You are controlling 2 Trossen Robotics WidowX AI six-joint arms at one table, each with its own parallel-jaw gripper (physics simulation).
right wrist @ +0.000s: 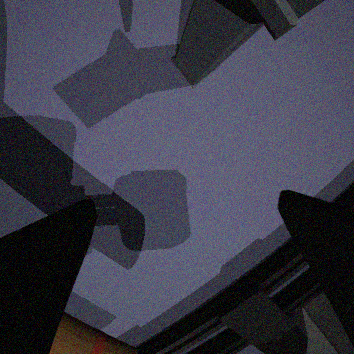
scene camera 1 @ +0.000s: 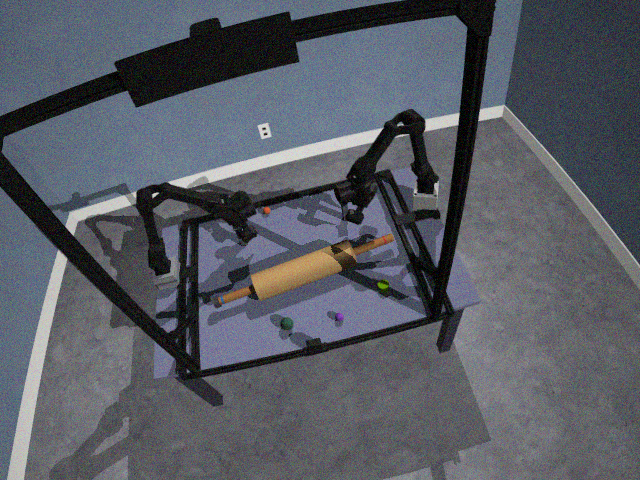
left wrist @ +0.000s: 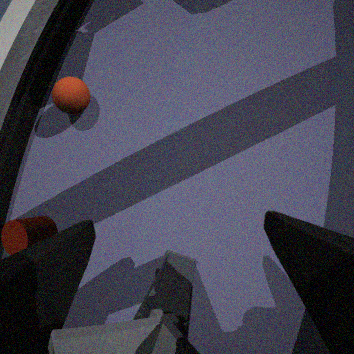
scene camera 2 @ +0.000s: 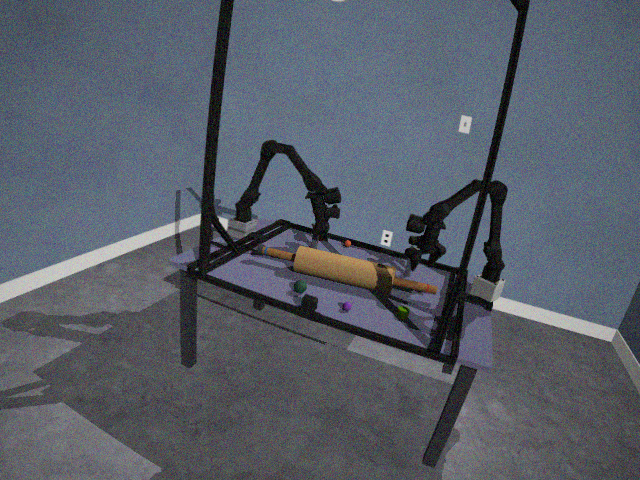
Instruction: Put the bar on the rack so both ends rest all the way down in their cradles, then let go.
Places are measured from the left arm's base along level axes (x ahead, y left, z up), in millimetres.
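Pixels of known places: left gripper, between the fingertips: [left wrist: 180, 224] [scene camera 2: 326, 236]; right gripper, between the fingertips: [right wrist: 188, 203] [scene camera 2: 420, 268]; left arm's base, origin of its link: [scene camera 1: 163, 268] [scene camera 2: 242, 219]; right arm's base, origin of its link: [scene camera 1: 426, 188] [scene camera 2: 490, 278].
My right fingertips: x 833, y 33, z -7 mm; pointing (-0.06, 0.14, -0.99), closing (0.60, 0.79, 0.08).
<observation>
For each thing: its middle in the pictures, then the offset to it from my right fingertips. "spot": a spot on its surface instead.
- wooden rolling pin, a spot on its surface: [scene camera 1: 305, 271] spot: dx -260, dy -219, dz +21 mm
- orange ball, middle of its body: [left wrist: 71, 95] [scene camera 1: 266, 210] [scene camera 2: 347, 243] dx -381, dy +202, dz -53 mm
- red cylinder, middle of its body: [left wrist: 29, 234] dx -514, dy +196, dz -52 mm
- dark green ball, middle of its body: [scene camera 1: 286, 323] [scene camera 2: 300, 286] dx -366, dy -372, dz -47 mm
- purple ball, middle of its body: [scene camera 2: 346, 306] [scene camera 1: 339, 317] dx -181, dy -389, dz -55 mm
- lime green object, middle of its body: [scene camera 2: 403, 312] [scene camera 1: 383, 286] dx +1, dy -310, dz -55 mm
The bar, a wooden rolling pin [scene camera 1: 305, 271] [scene camera 2: 336, 266], lies on the table with a blue band near its left end and a red band near its right end. The right wrist view shows part of its handle [right wrist: 77, 337] at the lower left. Grey upright pieces, apparently the rack, show in the left wrist view [left wrist: 175, 280] and right wrist view [right wrist: 215, 45]; their cradles are unclear. My left gripper [scene camera 1: 247, 237] [scene camera 2: 320, 236] [left wrist: 180, 224] is open and empty, behind the bar. My right gripper [scene camera 1: 354, 217] [scene camera 2: 425, 258] [right wrist: 188, 203] is open and empty, low behind the bar's right part.
An orange ball [scene camera 1: 266, 210] [scene camera 2: 347, 243] [left wrist: 71, 95] lies near the back edge, with a red cylinder [left wrist: 15, 237] nearby. A dark green ball [scene camera 1: 286, 323] [scene camera 2: 300, 286], purple ball [scene camera 1: 339, 317] [scene camera 2: 346, 306] and lime green object [scene camera 1: 383, 285] [scene camera 2: 402, 312] lie in front. Black frame rails border the table.
</observation>
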